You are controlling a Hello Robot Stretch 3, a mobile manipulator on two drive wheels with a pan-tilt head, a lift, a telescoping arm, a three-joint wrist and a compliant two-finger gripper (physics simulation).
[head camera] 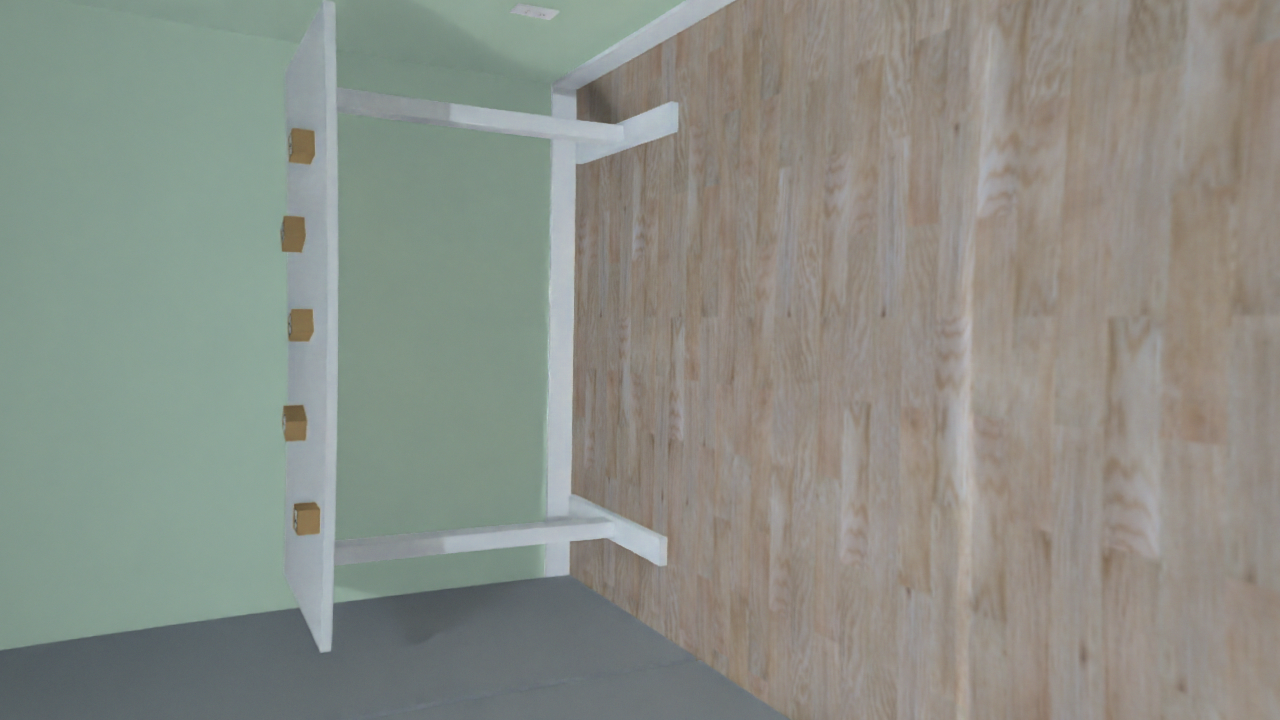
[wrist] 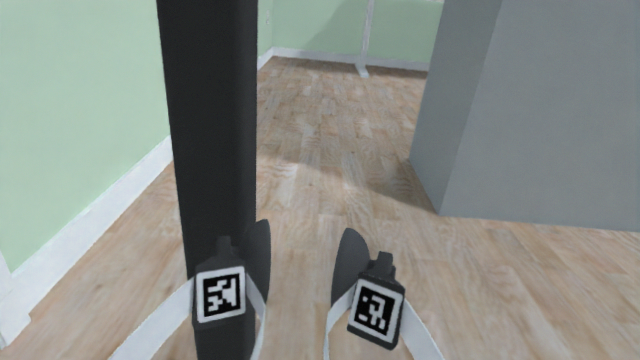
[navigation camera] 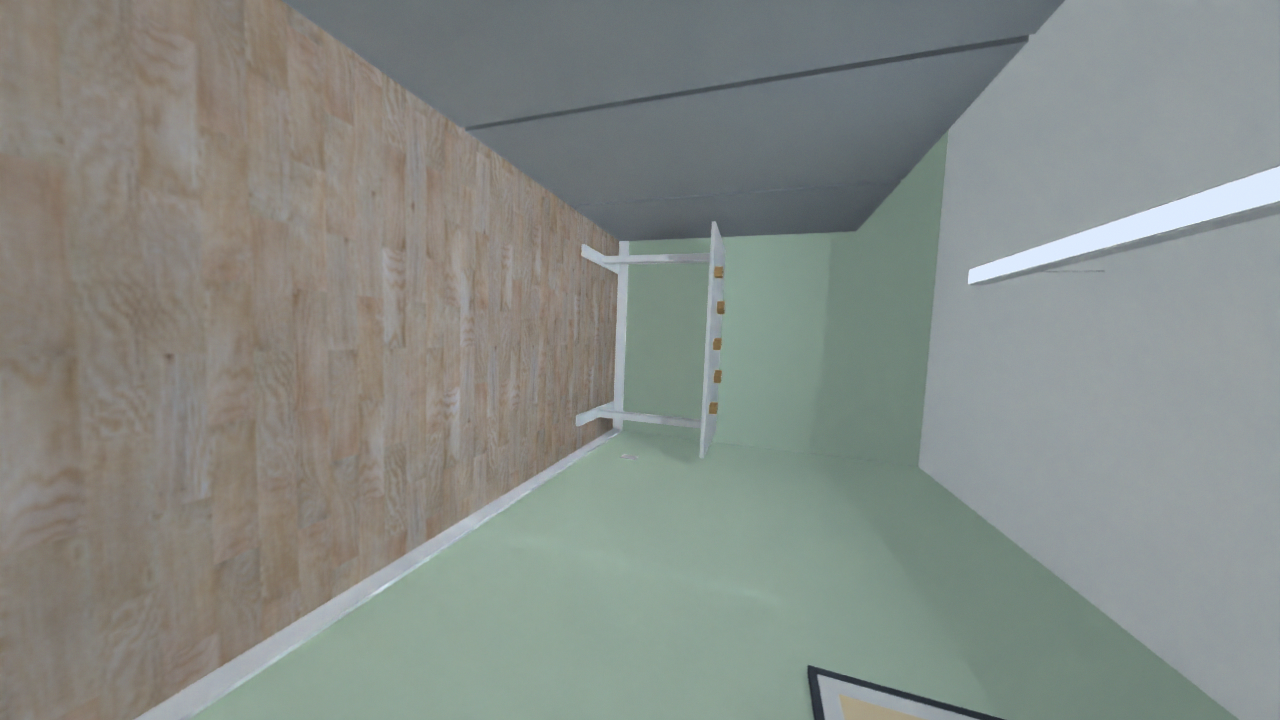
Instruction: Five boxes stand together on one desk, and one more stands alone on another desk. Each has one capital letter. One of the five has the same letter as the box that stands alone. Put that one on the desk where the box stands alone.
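Places are measured from the robot's base along level axes (x up, y right, z ahead), in centimetres.
Pixels of known places: gripper, fingertip midpoint: (wrist: 304, 251).
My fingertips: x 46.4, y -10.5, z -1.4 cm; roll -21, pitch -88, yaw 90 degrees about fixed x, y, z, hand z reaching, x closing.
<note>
Behind a point stands the place of what it marks.
Several small tan boxes stand in a spaced row on a long white desk (head camera: 332, 376) @[x 93.7, y -11.8, z 242.9 cm] (navigation camera: 708, 324) @[x 93.8, y -12.6, z 242.9 cm] across the room. In the sideways head view, the rightmost box (head camera: 301, 145) @[x 98.1, y 44.8, z 259.7 cm] (navigation camera: 713, 408) @[x 98.0, y 44.8, z 259.7 cm], the middle box (head camera: 300, 325) @[x 98.1, y 0.2, z 264.5 cm] (navigation camera: 716, 343) @[x 97.3, y -0.2, z 264.4 cm] and the leftmost box (head camera: 306, 519) @[x 98.2, y -46.7, z 249.6 cm] (navigation camera: 718, 272) @[x 97.7, y -46.7, z 249.7 cm] show, with one box (head camera: 292, 233) @[x 98.3, y 24.7, z 278.6 cm] (navigation camera: 716, 376) @[x 97.0, y 24.4, z 279.0 cm] and another box (head camera: 294, 422) @[x 98.2, y -25.5, z 274.9 cm] (navigation camera: 720, 307) @[x 97.7, y -26.0, z 275.1 cm] between them. White labels show on their tops, too small to read. The lone box does not show in these views. My gripper (wrist: 304, 251) @[x 46.4, y -10.5, z -1.4 cm] is open and empty, above the floor, far from any box.
A grey block (wrist: 540, 115) @[x 35.9, y -89.5, z 62.3 cm] stands at the right in the wrist view; a black column (wrist: 212, 125) @[x 52.7, y -11.6, z -6.3 cm] rises beside the left finger. A white desk leg (wrist: 367, 40) @[x 28.9, y -347.0, z 44.4 cm] stands far back. A grey partition (head camera: 429, 644) (navigation camera: 680, 89) runs left of the desk, a green wall (navigation camera: 626, 573) @[x 82.8, y 84.6, z 128.2 cm] right.
</note>
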